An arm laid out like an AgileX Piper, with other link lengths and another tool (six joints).
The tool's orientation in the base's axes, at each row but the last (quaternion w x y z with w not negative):
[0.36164 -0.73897 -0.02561 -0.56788]
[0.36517 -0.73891 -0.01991 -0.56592]
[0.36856 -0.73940 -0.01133 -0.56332]
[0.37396 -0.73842 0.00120 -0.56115]
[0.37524 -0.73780 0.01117 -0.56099]
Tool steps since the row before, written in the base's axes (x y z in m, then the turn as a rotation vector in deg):
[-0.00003 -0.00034 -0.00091 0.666 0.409 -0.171]
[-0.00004 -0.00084 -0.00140 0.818 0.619 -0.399]
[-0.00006 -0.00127 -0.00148 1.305 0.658 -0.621]
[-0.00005 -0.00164 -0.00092 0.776 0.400 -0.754]
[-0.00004 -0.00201 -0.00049 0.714 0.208 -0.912]
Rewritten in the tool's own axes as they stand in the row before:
[-0.00066 0.00070 -0.00013 -0.064 0.084 0.793]
[-0.00088 0.00132 -0.00038 -0.284 0.115 1.057]
[-0.00076 0.00169 -0.00062 -0.308 0.415 1.501]
[-0.00009 0.00167 -0.00086 -0.505 0.454 0.932]
[0.00046 0.00170 -0.00108 -0.574 0.656 0.791]

